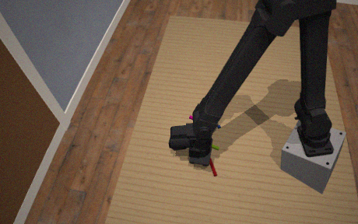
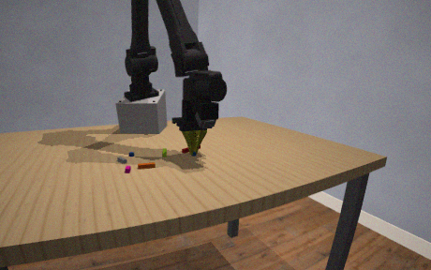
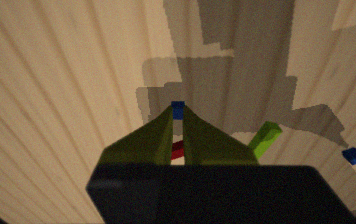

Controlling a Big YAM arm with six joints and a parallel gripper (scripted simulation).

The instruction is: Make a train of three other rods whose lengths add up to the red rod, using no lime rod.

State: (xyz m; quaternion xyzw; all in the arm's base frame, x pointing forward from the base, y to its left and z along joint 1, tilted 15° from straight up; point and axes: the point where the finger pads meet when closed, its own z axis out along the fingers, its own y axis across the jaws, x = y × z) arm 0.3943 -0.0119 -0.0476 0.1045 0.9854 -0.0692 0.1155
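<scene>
The red rod lies 4 cm behind my hand, 2 cm to the left of it and 1 cm below it. Round my hand: orange rod: 2 cm ahead, 15 cm to the right, 1 cm below; then lime rod: 5 cm behind, 6 cm to the right, 1 cm below; then grey rod: 5 cm behind, 19 cm to the right, 1 cm below.
</scene>
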